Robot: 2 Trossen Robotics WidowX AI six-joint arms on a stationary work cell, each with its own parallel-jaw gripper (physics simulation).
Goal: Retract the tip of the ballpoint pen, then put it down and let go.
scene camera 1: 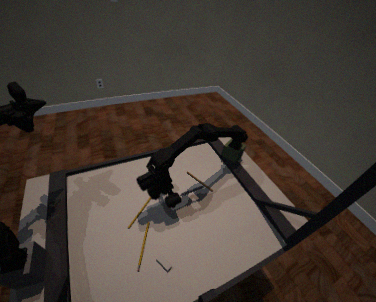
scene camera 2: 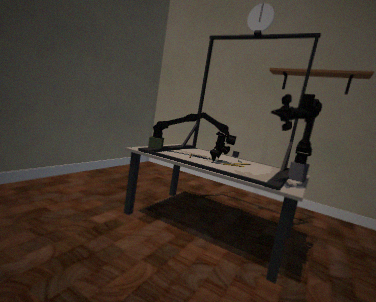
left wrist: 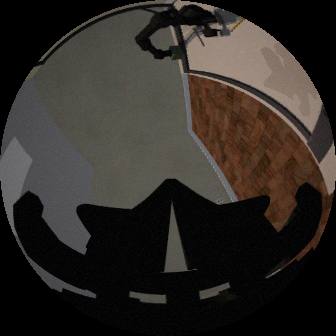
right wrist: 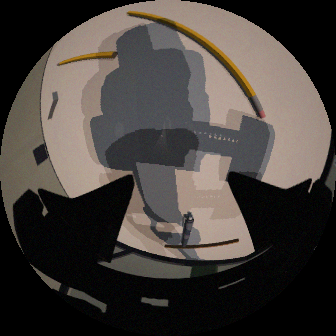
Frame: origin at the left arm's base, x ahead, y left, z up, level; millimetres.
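Seen in the pictures: left gripper, between the fingertips: (scene camera 1: 45, 101) (scene camera 2: 271, 111) (left wrist: 170, 182); right gripper, between the fingertips: (scene camera 2: 215, 160) (right wrist: 182, 177); left arm's base, origin of its link: (scene camera 1: 14, 260) (scene camera 2: 300, 163); right arm's base, origin of its link: (scene camera 1: 235, 145) (scene camera 2: 157, 137) (left wrist: 169, 52).
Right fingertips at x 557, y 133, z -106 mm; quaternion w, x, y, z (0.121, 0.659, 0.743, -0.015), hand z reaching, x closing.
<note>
Pixels of each thing's top centre, then the offset from my right fingertips to it. Level surfaces: height alone.
- ballpoint pen, centre of its top: (right wrist: 184, 239) 128 mm ahead, 25 mm left, 3 mm up
- table, height of its surface: 9 mm down
- thin brown stick, centre of its top: (right wrist: 199, 247) (scene camera 1: 199, 180) 185 mm ahead, 69 mm left, 2 mm down
- small bent grey key, centre of its top: (right wrist: 48, 106) (scene camera 1: 164, 262) 100 mm back, 249 mm right, 3 mm up
The ballpoint pen (right wrist: 187, 229) is a dark grey and silver rod on the pale table, low in the right wrist view, past the gap between the right fingertips. Its far end reaches the brown stick; whether its writing tip is out is too small to tell. I cannot make the pen out in the scene views. My right gripper (right wrist: 182, 177) (scene camera 2: 215, 159) is open and empty, pointing down above the table. My left gripper (scene camera 1: 44, 103) (scene camera 2: 273, 112) (left wrist: 170, 182) is shut and empty, raised high, well away from the pen.
Two yellow pencils (scene camera 1: 143, 247) (scene camera 1: 139, 214) (right wrist: 215, 49) (right wrist: 87, 58) lie on the table (scene camera 1: 225, 220). A thin brown stick (scene camera 1: 200, 181) (right wrist: 210, 244) lies near the pen. A small bent grey key (scene camera 1: 164, 266) (right wrist: 53, 105) lies beyond the pencils. A dark frame (scene camera 2: 265, 36) rises over the table.
</note>
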